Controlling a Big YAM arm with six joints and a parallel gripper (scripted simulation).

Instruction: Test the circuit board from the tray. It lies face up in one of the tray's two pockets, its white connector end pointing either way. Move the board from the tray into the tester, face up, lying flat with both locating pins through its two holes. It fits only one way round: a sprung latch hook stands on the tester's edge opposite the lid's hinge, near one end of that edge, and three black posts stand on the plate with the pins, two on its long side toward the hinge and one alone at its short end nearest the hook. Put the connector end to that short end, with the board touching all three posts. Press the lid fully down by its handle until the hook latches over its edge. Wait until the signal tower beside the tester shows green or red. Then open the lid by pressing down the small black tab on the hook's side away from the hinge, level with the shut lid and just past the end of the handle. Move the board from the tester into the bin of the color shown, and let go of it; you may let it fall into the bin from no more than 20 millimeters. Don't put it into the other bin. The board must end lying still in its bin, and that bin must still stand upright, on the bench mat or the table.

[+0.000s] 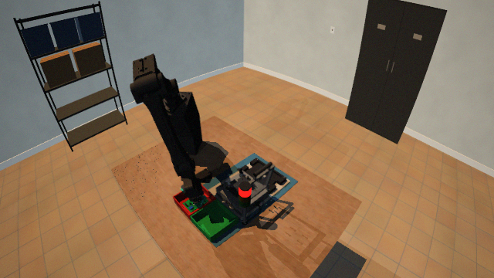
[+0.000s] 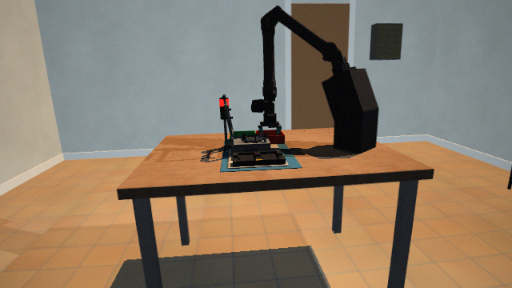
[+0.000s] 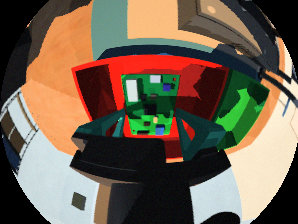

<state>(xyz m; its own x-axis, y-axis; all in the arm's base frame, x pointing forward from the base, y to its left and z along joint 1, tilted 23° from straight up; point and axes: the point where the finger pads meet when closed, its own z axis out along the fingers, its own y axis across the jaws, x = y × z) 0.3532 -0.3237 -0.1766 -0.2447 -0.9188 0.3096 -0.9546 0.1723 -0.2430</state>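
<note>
Now: the red bin right at my hand. Round my hand: green bin: 140 mm ahead, 40 mm to the right; tester lid: 260 mm ahead, 170 mm above, 140 mm to the left; green circuit board: 10 mm below.
</note>
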